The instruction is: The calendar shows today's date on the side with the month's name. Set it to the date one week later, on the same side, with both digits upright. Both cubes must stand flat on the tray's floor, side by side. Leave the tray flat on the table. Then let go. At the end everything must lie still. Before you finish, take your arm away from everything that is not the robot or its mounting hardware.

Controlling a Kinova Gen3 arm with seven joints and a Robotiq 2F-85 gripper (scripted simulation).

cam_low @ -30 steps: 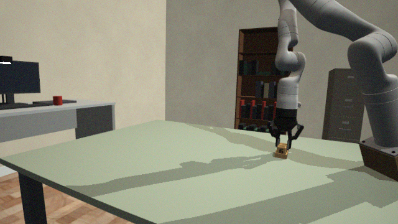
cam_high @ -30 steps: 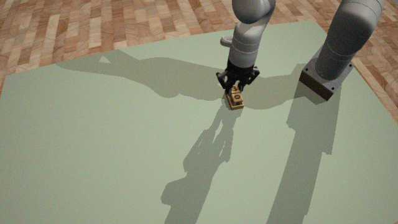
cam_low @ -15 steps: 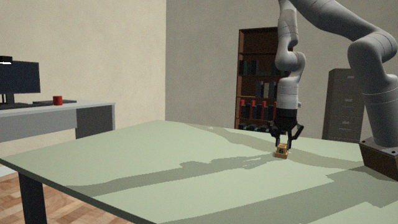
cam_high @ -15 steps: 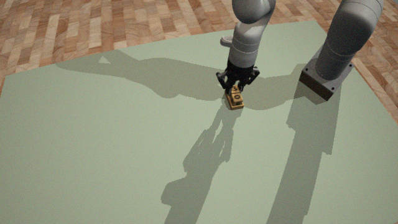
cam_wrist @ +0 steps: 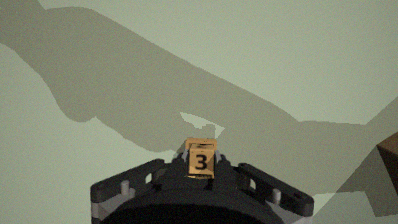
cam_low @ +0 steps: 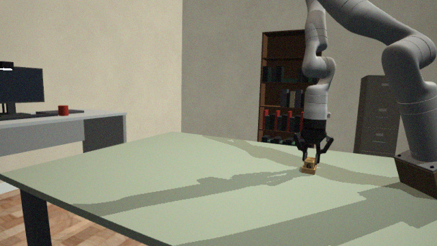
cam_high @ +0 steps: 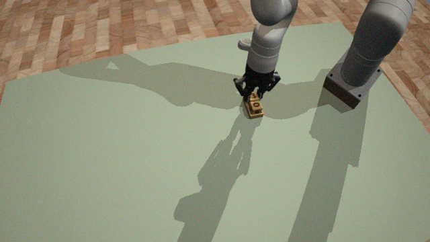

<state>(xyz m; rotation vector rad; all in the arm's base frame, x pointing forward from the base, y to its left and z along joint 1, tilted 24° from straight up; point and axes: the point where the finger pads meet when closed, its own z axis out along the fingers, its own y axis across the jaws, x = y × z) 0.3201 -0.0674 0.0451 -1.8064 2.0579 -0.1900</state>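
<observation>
Now: the wooden tray 20 mm to the left of my hand and 30 mm below it. From my hand the other things lie so: cube: 10 mm below.
</observation>
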